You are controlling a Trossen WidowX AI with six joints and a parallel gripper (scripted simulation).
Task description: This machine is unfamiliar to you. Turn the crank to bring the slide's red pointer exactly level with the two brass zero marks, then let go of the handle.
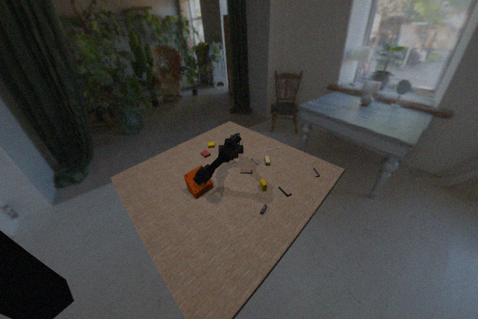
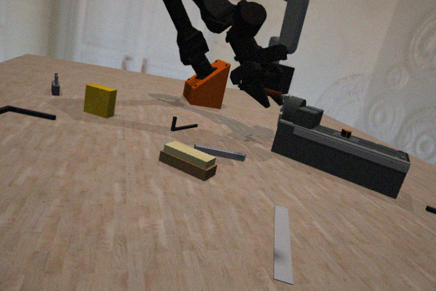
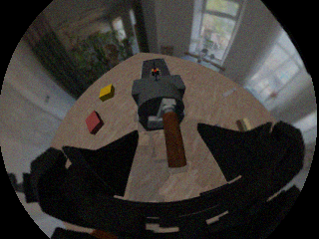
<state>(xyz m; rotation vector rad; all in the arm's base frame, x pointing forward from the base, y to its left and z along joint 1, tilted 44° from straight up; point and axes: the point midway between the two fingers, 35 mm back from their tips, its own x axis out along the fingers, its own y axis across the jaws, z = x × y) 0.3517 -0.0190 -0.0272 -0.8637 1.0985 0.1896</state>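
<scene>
My gripper tip is now 1 cm past the brown crank handle, 1 cm to the left of it and 3 cm below it. From my gripper tip the other things lie so: red pointer 13 cm ahead, 9 cm to the left, 1 cm below; red block 7 cm behind, 25 cm to the left, 8 cm below; grey bar 8 cm ahead, 16 cm to the right, 9 cm below.
</scene>
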